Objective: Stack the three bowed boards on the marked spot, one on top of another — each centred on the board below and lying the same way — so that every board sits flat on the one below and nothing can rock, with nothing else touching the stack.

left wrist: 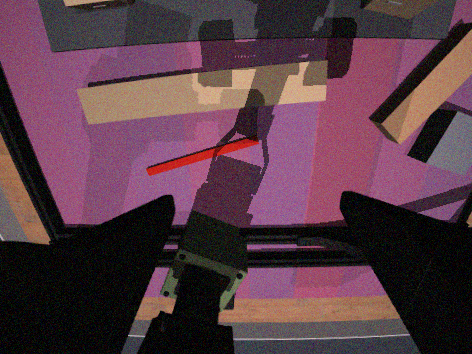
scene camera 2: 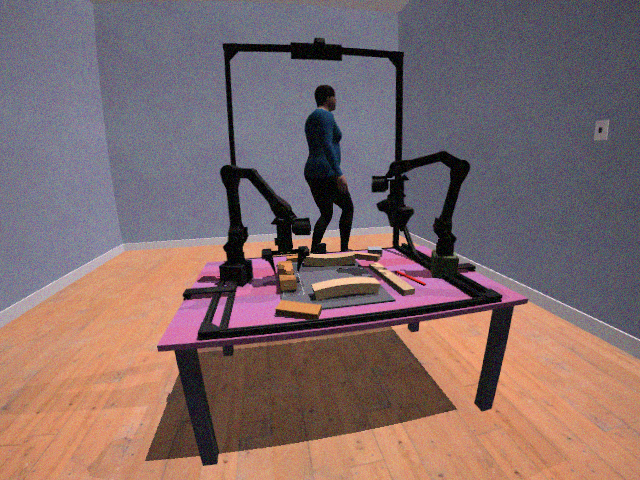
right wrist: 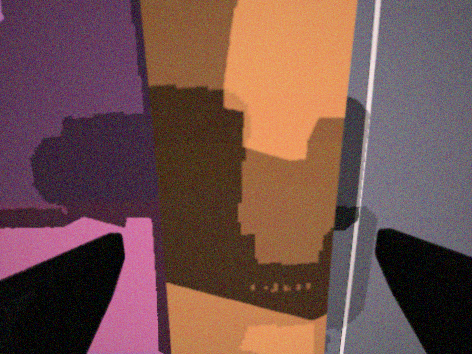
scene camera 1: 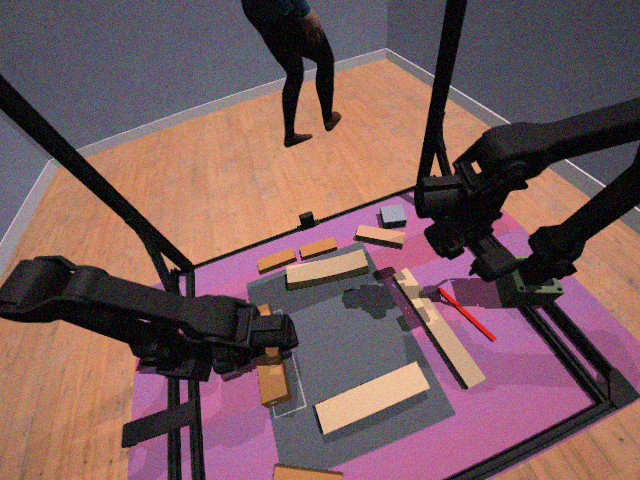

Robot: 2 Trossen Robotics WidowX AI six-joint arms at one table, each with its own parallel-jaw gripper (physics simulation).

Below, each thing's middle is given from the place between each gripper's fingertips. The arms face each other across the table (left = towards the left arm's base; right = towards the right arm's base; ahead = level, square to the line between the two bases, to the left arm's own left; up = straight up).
Scene:
Right now the long pale strip (scene camera 1: pixel 467 371) is 190 mm below my left hand, 70 mm ahead of it and 40 mm to the right of it. From my left hand the other things lie so: orange-brown board (scene camera 1: pixel 274 385): 460 mm to the right, 170 mm below, 60 mm ahead; then grey cube (left wrist: pixel 436 145): 280 mm behind, 180 mm below, 30 mm to the right; then red stick (left wrist: pixel 253 140): 200 mm below, 60 mm ahead, 50 mm to the left.
Now: the orange-brown board 20 mm below my right hand and 10 mm behind it. Round my right hand: grey cube (430 mm to the left, 350 mm behind, 30 mm below); then red stick (510 mm to the left, 40 mm below, 10 mm behind); then long pale strip (420 mm to the left, 30 mm below).

